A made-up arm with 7 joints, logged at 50 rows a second.
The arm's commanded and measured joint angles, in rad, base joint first. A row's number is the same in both.
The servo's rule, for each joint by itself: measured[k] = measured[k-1] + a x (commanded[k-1-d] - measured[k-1]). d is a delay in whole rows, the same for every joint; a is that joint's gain. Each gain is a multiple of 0.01, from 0.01 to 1. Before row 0 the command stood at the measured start. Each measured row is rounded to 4 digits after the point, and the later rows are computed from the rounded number. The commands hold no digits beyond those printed.
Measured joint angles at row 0:
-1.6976, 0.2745, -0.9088, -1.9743, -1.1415, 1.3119, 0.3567
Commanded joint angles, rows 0 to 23:
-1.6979, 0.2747, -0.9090, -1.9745, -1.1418, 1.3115, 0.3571
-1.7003, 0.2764, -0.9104, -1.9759, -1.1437, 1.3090, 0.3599
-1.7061, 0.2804, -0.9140, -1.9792, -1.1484, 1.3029, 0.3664
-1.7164, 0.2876, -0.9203, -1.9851, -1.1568, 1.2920, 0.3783
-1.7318, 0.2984, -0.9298, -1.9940, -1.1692, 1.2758, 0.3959
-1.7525, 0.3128, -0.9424, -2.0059, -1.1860, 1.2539, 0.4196
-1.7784, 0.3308, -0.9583, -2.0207, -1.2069, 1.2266, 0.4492
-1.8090, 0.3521, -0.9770, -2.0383, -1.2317, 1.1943, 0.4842
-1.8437, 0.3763, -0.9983, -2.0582, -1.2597, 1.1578, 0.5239
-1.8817, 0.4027, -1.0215, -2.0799, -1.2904, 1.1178, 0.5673
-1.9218, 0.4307, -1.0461, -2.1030, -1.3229, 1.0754, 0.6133
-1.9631, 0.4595, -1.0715, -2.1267, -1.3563, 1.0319, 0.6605
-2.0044, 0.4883, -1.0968, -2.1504, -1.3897, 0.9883, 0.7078
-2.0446, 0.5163, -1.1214, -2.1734, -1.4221, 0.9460, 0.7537
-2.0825, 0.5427, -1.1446, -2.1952, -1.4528, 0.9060, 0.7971
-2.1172, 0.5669, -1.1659, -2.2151, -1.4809, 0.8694, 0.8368
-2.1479, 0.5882, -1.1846, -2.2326, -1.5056, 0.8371, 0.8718
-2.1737, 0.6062, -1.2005, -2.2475, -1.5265, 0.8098, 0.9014
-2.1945, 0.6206, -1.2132, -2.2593, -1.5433, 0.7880, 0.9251
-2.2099, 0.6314, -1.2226, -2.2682, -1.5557, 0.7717, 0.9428
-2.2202, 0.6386, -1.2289, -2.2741, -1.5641, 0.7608, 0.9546
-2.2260, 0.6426, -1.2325, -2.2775, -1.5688, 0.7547, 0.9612
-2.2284, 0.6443, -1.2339, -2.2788, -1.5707, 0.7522, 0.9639
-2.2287, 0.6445, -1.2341, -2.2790, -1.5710, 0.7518, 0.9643
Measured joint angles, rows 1 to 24:
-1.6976, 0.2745, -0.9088, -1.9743, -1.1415, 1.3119, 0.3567
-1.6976, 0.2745, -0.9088, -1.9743, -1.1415, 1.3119, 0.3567
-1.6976, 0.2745, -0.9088, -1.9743, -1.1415, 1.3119, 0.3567
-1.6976, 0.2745, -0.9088, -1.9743, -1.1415, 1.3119, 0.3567
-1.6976, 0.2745, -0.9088, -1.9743, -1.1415, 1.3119, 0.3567
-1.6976, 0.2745, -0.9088, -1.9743, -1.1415, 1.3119, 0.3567
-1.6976, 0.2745, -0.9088, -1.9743, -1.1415, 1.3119, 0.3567
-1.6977, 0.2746, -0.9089, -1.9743, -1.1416, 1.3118, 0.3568
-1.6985, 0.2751, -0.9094, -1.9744, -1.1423, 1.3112, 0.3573
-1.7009, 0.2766, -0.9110, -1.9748, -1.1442, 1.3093, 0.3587
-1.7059, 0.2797, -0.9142, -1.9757, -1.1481, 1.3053, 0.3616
-1.7142, 0.2849, -0.9195, -1.9773, -1.1546, 1.2985, 0.3667
-1.7265, 0.2927, -0.9273, -1.9799, -1.1643, 1.2882, 0.3746
-1.7431, 0.3034, -0.9378, -1.9836, -1.1775, 1.2740, 0.3858
-1.7642, 0.3170, -0.9511, -1.9885, -1.1943, 1.2557, 0.4006
-1.7896, 0.3336, -0.9671, -1.9948, -1.2146, 1.2332, 0.4191
-1.8191, 0.3529, -0.9856, -2.0025, -1.2381, 1.2067, 0.4413
-1.8520, 0.3747, -1.0062, -2.0115, -1.2644, 1.1765, 0.4671
-1.8876, 0.3984, -1.0284, -2.0219, -1.2929, 1.1432, 0.4961
-1.9250, 0.4236, -1.0517, -2.0335, -1.3229, 1.1076, 0.5279
-1.9633, 0.4496, -1.0754, -2.0461, -1.3537, 1.0704, 0.5618
-2.0014, 0.4757, -1.0989, -2.0595, -1.3844, 1.0326, 0.5971
-2.0385, 0.5012, -1.1217, -2.0735, -1.4143, 0.9951, 0.6331
-2.0735, 0.5256, -1.1431, -2.0878, -1.4426, 0.9588, 0.6689
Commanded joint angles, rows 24 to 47:
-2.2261, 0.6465, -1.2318, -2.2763, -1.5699, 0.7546, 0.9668
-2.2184, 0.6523, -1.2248, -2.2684, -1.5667, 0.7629, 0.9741
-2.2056, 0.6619, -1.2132, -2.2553, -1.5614, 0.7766, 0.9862
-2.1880, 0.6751, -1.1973, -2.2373, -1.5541, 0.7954, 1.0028
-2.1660, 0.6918, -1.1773, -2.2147, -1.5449, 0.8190, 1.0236
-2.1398, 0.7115, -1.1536, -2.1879, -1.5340, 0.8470, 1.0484
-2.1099, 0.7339, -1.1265, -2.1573, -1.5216, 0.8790, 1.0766
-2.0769, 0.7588, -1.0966, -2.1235, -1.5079, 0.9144, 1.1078
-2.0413, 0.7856, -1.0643, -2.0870, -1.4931, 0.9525, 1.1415
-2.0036, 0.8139, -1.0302, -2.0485, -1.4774, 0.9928, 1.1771
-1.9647, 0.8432, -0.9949, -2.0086, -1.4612, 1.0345, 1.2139
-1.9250, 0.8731, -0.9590, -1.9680, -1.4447, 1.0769, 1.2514
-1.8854, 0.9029, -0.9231, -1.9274, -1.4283, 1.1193, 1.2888
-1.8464, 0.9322, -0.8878, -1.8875, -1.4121, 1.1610, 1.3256
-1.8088, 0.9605, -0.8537, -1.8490, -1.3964, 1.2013, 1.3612
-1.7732, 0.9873, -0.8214, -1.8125, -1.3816, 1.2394, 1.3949
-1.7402, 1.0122, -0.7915, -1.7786, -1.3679, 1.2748, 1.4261
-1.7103, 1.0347, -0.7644, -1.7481, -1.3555, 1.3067, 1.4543
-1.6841, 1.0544, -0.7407, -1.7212, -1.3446, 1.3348, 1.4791
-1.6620, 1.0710, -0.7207, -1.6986, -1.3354, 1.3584, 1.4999
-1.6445, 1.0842, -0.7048, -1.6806, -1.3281, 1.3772, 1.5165
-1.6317, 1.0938, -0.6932, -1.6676, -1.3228, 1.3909, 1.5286
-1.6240, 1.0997, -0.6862, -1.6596, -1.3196, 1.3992, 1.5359
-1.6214, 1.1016, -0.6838, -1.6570, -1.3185, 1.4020, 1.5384
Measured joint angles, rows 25 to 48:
-2.1056, 0.5482, -1.1626, -2.1022, -1.4686, 0.9245, 0.7038
-2.1340, 0.5685, -1.1798, -2.1163, -1.4918, 0.8931, 0.7370
-2.1583, 0.5861, -1.1944, -2.1300, -1.5116, 0.8652, 0.7679
-2.1781, 0.6008, -1.2061, -2.1430, -1.5279, 0.8412, 0.7959
-2.1934, 0.6125, -1.2151, -2.1551, -1.5406, 0.8213, 0.8207
-2.2046, 0.6214, -1.2215, -2.1662, -1.5499, 0.8054, 0.8422
-2.2123, 0.6279, -1.2258, -2.1764, -1.5564, 0.7931, 0.8605
-2.2167, 0.6331, -1.2278, -2.1854, -1.5606, 0.7842, 0.8764
-2.2172, 0.6385, -1.2268, -2.1929, -1.5625, 0.7793, 0.8911
-2.2135, 0.6451, -1.2222, -2.1985, -1.5622, 0.7787, 0.9054
-2.2053, 0.6535, -1.2137, -2.2020, -1.5597, 0.7825, 0.9200
-2.1927, 0.6642, -1.2013, -2.2031, -1.5551, 0.7909, 0.9355
-2.1758, 0.6774, -1.1851, -2.2017, -1.5486, 0.8038, 0.9524
-2.1547, 0.6932, -1.1652, -2.1977, -1.5402, 0.8211, 0.9710
-2.1298, 0.7116, -1.1419, -2.1910, -1.5302, 0.8426, 0.9915
-2.1015, 0.7323, -1.1155, -2.1816, -1.5187, 0.8679, 1.0140
-2.0702, 0.7551, -1.0865, -2.1696, -1.5059, 0.8966, 1.0385
-2.0364, 0.7798, -1.0554, -2.1551, -1.4920, 0.9283, 1.0648
-2.0008, 0.8059, -1.0226, -2.1383, -1.4773, 0.9625, 1.0928
-1.9639, 0.8331, -0.9888, -2.1193, -1.4621, 0.9986, 1.1222
-1.9263, 0.8608, -0.9545, -2.0984, -1.4466, 1.0360, 1.1527
-1.8887, 0.8887, -0.9202, -2.0760, -1.4310, 1.0740, 1.1840
-1.8517, 0.9163, -0.8866, -2.0523, -1.4157, 1.1120, 1.2156
-1.8160, 0.9432, -0.8543, -2.0277, -1.4009, 1.1494, 1.2472

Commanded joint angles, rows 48 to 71:
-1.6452, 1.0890, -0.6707, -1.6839, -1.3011, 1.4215, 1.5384
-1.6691, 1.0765, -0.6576, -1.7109, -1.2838, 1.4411, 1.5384
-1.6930, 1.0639, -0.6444, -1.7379, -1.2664, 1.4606, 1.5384
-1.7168, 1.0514, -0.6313, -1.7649, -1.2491, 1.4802, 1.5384
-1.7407, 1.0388, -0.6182, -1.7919, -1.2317, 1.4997, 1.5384
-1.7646, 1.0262, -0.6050, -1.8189, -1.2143, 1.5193, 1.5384
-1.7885, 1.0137, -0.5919, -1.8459, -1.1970, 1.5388, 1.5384
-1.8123, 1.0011, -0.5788, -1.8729, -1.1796, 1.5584, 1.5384
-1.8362, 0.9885, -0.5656, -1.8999, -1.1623, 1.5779, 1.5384
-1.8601, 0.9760, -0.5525, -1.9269, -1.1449, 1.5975, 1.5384
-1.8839, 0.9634, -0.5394, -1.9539, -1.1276, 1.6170, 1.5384
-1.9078, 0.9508, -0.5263, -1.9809, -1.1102, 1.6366, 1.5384
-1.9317, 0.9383, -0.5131, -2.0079, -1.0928, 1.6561, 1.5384
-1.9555, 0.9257, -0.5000, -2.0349, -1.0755, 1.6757, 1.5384
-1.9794, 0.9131, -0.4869, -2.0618, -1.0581, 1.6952, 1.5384
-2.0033, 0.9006, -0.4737, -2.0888, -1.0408, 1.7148, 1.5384
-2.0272, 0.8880, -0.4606, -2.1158, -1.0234, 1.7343, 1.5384
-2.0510, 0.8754, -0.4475, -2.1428, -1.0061, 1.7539, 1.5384
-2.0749, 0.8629, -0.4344, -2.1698, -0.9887, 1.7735, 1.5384
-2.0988, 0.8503, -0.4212, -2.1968, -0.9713, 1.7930, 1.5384
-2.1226, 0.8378, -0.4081, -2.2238, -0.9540, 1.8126, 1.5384
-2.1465, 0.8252, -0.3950, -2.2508, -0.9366, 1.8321, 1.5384
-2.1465, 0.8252, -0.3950, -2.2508, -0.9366, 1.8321, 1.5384
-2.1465, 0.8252, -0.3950, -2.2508, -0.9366, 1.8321, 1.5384
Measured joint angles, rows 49 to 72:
-1.7822, 0.9688, -0.8237, -2.0025, -1.3868, 1.1856, 1.2783
-1.7508, 0.9928, -0.7955, -1.9772, -1.3737, 1.2199, 1.3084
-1.7224, 1.0147, -0.7701, -1.9521, -1.3618, 1.2518, 1.3371
-1.6975, 1.0342, -0.7479, -1.9277, -1.3514, 1.2806, 1.3640
-1.6764, 1.0509, -0.7293, -1.9043, -1.3425, 1.3060, 1.3887
-1.6596, 1.0646, -0.7146, -1.8823, -1.3354, 1.3274, 1.4108
-1.6474, 1.0750, -0.7041, -1.8620, -1.3302, 1.3446, 1.4299
-1.6467, 1.0789, -0.6927, -1.8460, -1.3212, 1.3623, 1.4462
-1.6539, 1.0782, -0.6808, -1.8338, -1.3096, 1.3804, 1.4600
-1.6664, 1.0742, -0.6684, -1.8252, -1.2962, 1.3988, 1.4718
-1.6825, 1.0678, -0.6558, -1.8198, -1.2816, 1.4175, 1.4818
-1.7011, 1.0597, -0.6430, -1.8173, -1.2661, 1.4364, 1.4903
-1.7214, 1.0503, -0.6301, -1.8174, -1.2500, 1.4555, 1.4975
-1.7429, 1.0401, -0.6171, -1.8200, -1.2336, 1.4747, 1.5036
-1.7651, 1.0292, -0.6041, -1.8248, -1.2169, 1.4940, 1.5088
-1.7879, 1.0178, -0.5910, -1.8316, -1.2000, 1.5133, 1.5132
-1.8110, 1.0061, -0.5779, -1.8402, -1.1829, 1.5327, 1.5170
-1.8343, 0.9941, -0.5648, -1.8504, -1.1658, 1.5521, 1.5202
-1.8578, 0.9820, -0.5517, -1.8621, -1.1486, 1.5715, 1.5229
-1.8814, 0.9698, -0.5386, -1.8752, -1.1313, 1.5910, 1.5252
-1.9051, 0.9575, -0.5255, -1.8896, -1.1140, 1.6105, 1.5272
-1.9289, 0.9451, -0.5124, -1.9051, -1.0967, 1.6300, 1.5289
-1.9527, 0.9326, -0.4992, -1.9216, -1.0794, 1.6495, 1.5303
-1.9765, 0.9201, -0.4861, -1.9391, -1.0620, 1.6690, 1.5315

